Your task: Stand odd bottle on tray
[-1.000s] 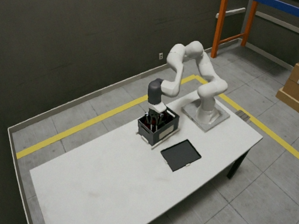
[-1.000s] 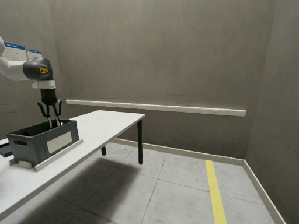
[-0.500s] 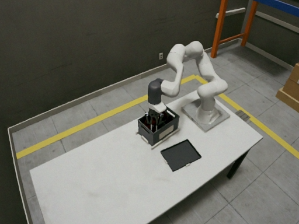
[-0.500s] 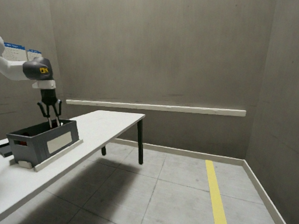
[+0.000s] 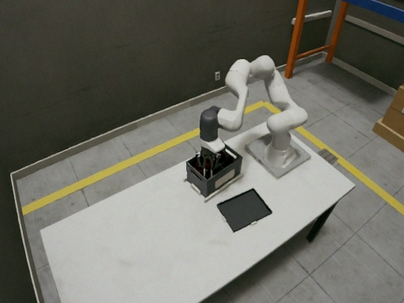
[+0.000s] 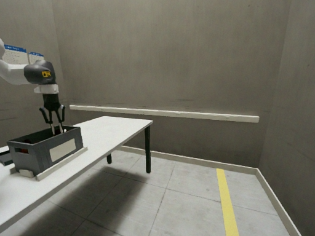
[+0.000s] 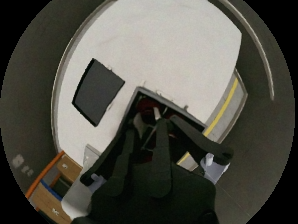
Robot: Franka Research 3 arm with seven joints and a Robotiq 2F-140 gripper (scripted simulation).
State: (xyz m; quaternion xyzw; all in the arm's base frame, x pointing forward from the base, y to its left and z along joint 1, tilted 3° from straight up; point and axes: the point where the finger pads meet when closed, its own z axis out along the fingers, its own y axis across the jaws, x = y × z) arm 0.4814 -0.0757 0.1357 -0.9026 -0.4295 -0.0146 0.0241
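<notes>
Now: hand 9 cm above the dark grey crate, 8 cm past it and 5 cm to the left of it. Also, from my hand: flat black tray (23 cm to the left, 16 cm below, 9 cm behind).
</notes>
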